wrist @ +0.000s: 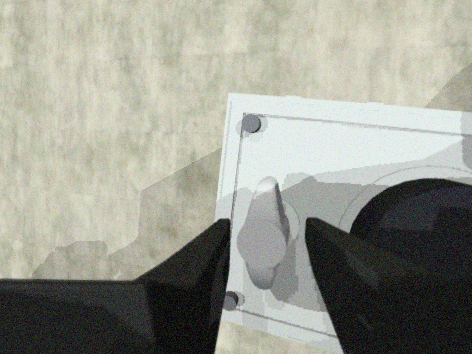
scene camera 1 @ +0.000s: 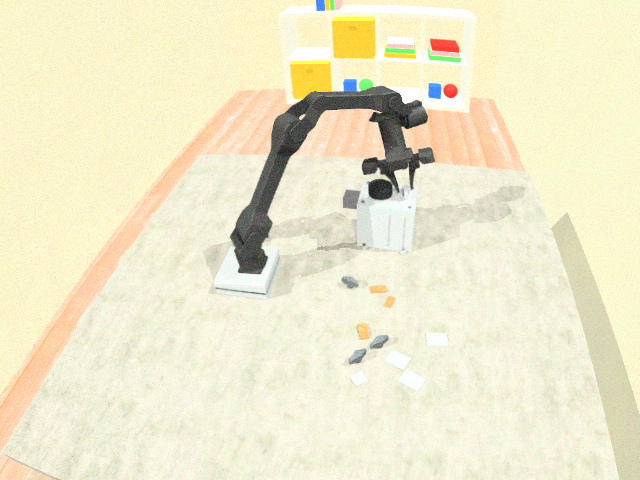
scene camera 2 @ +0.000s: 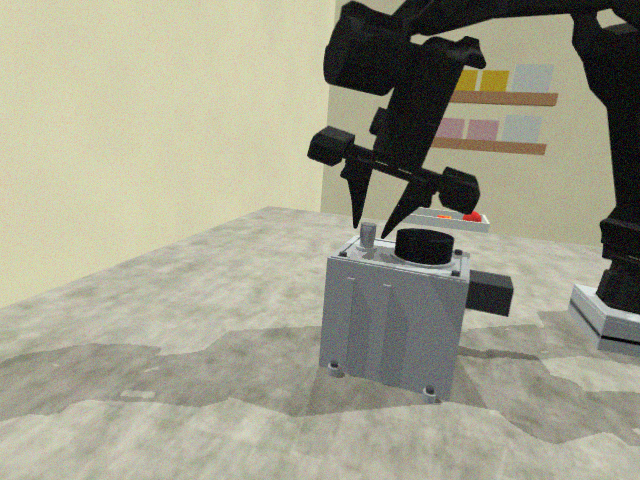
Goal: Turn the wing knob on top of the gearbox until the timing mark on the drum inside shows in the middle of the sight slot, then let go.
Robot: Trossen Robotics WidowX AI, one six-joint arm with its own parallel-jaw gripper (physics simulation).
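Seen in the pictures: gripper, fingertip midpoint: (wrist: 267,228) (scene camera 1: 405,191) (scene camera 2: 368,232); arm's base, link origin: (scene camera 1: 253,264) (scene camera 2: 626,305).
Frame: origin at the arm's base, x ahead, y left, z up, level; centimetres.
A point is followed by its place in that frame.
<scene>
The pale grey gearbox (scene camera 1: 376,227) @(z 2.3, x 28.8, y 16.9 cm) (scene camera 2: 392,320) @(z 3.0, x 30.8, y 28.8 cm) (wrist: 310,145) @(z 8.8, x 34.3, y 18.8 cm) stands upright on the mat. Its grey wing knob (scene camera 2: 367,236) @(z 11.0, x 35.2, y 25.0 cm) (wrist: 261,245) @(z 12.0, x 35.6, y 22.8 cm) rises from the top near one end; in the wrist view its wing runs nearly up and down the picture. My gripper (scene camera 1: 405,190) @(z 10.9, x 35.6, y 22.4 cm) (scene camera 2: 369,232) @(z 10.9, x 35.6, y 22.4 cm) (wrist: 267,228) @(z 10.9, x 35.6, y 22.4 cm) is open and points down at the knob. One fingertip is on each side of the knob, about level with its top, with gaps visible in the wrist view. I cannot make out the sight slot, the drum or the timing mark in these views.
A black round cap (scene camera 1: 379,189) @(z 11.6, x 28.9, y 20.9 cm) (scene camera 2: 424,246) @(z 11.1, x 28.7, y 26.1 cm) (wrist: 425,215) @(z 11.7, x 30.3, y 20.8 cm) stands on the gearbox top beside one finger. A dark block (scene camera 1: 351,199) @(z 7.6, x 21.5, y 21.0 cm) (scene camera 2: 490,292) @(z 6.9, x 21.3, y 25.3 cm) juts from its side. Orange pieces (scene camera 1: 362,331) @(z -4.1, x 29.9, y -12.7 cm), grey pieces (scene camera 1: 378,341) @(z -2.1, x 34.0, y -16.5 cm) and white squares (scene camera 1: 436,339) @(z -4.5, x 46.9, y -12.4 cm) lie on the mat (scene camera 1: 206,387) @(z -4.8, x -0.1, y -34.5 cm).
</scene>
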